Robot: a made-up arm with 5 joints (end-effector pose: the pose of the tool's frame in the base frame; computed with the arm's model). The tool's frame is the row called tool.
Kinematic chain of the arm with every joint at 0, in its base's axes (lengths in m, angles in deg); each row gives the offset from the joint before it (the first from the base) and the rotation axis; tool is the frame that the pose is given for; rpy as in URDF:
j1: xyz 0 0 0.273 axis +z
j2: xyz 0 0 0 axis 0 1 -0.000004
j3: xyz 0.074 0 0.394 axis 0 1 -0.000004
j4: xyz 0.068 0 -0.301 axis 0 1 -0.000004
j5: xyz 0.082 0 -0.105 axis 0 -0.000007 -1
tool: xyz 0 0 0 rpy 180 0 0
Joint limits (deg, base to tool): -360..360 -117.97..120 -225..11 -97..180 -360..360
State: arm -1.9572 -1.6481 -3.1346 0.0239 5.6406
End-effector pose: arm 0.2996 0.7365 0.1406 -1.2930 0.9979 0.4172
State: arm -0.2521 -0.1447 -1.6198 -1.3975 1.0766
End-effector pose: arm 0.2078 -0.0535 0.9015 0.0203 -0.0159 -2.3170
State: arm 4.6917 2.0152 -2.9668 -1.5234 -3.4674
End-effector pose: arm -0.0126 -0.6088 0.0507 0.4594 0.6263 -1.8360
Working (the frame after each row of the table, in the pose's form):
after j1: 0.0000 0.0000 0.2730 0.0000 0.0000 -1.5915
after j2: 0.0000 0.0000 0.2730 1.5471 1.5155 -0.9769
after j3: -0.0067 -0.3238 0.0368 -0.7518 -0.7364 -1.4590
after j4: -0.0126 -0.6084 -0.0825 -1.8583 -1.8202 -0.6434
after j5: -0.0126 -0.6088 0.0507 -1.5232 2.1694 0.7400

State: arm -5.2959 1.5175 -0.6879 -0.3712 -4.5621
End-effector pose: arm 0.1368 0.2072 -0.1637 2.5116 -0.9652 -0.1349
Working (the frame after each row of the table, in the pose's form):
after j1: 0.0000 0.0000 0.2730 0.0000 0.0000 0.9873
after j2: 0.0000 0.0000 0.2730 -0.7439 1.3825 0.7846
after j3: 0.2189 0.3316 0.2201 -0.4087 0.7596 0.9282
after j4: 0.1219 0.1846 -0.0333 -0.2262 0.4203 0.9694
after j5: 0.1368 0.2072 -0.1637 -0.4577 0.1007 -0.7207

